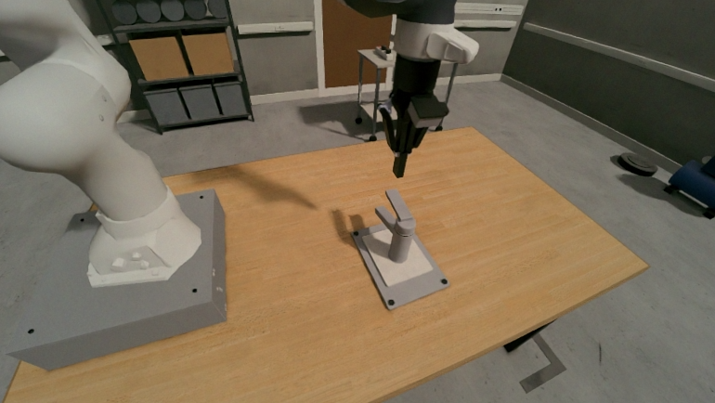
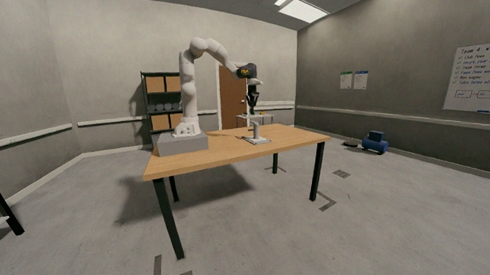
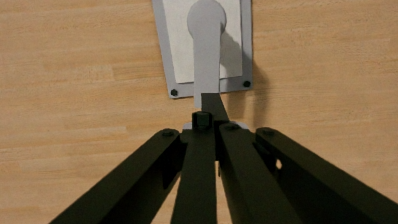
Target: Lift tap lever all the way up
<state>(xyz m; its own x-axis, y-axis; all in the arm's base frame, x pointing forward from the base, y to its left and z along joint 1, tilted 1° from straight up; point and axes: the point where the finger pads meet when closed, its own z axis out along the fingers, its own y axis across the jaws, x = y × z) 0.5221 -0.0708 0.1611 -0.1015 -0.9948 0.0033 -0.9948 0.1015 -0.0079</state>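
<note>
Right now the lever is 100 mm below my hand and 30 mm to the right of it. The rest, counted from my hand: tap: 140 mm below, 50 mm to the right, 10 mm behind.
</note>
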